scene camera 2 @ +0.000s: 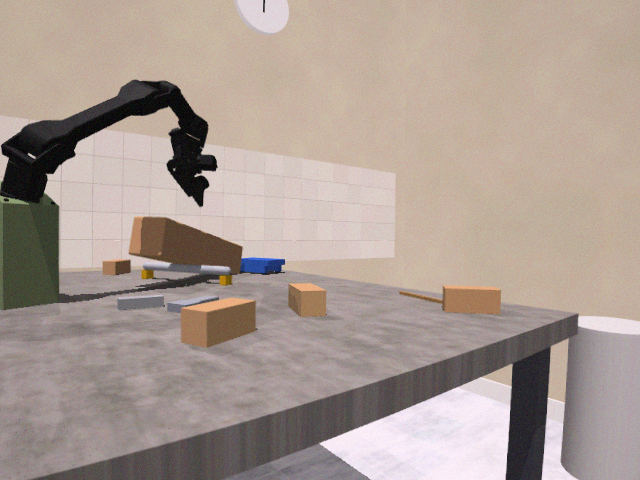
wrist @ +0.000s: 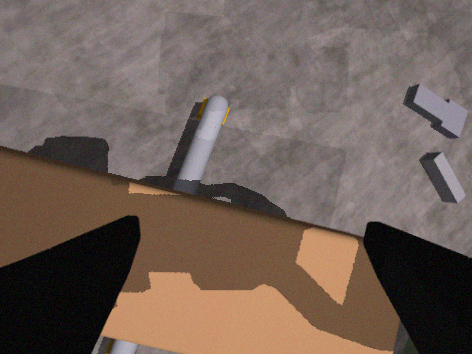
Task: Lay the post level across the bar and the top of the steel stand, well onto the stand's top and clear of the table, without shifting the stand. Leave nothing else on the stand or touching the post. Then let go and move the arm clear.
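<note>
The post [scene camera 2: 191, 245] [wrist: 215, 312], a long thick orange-brown block, lies tilted across the bar [scene camera 2: 178, 268] [wrist: 198, 155], a pale round rod on yellow feet. In the scene view its left end is raised and its right end is low, at about table height. My gripper [scene camera 2: 200, 204] [wrist: 253, 229] is open and empty above the post, apart from it; the wrist view shows the post beyond and between the fingers. Two low grey pieces lie near the bar: a plain block [scene camera 2: 140, 302] [wrist: 446, 177] and a stepped one [scene camera 2: 193, 303] [wrist: 435, 110]. I cannot tell which thing is the steel stand.
Orange-brown blocks stand in front [scene camera 2: 218, 321], near the middle [scene camera 2: 307, 299], at the right [scene camera 2: 471, 299] and behind at the left [scene camera 2: 116, 267]. A thin brown stick [scene camera 2: 419, 296] lies by the right block. A blue object [scene camera 2: 262, 265] is behind the post.
</note>
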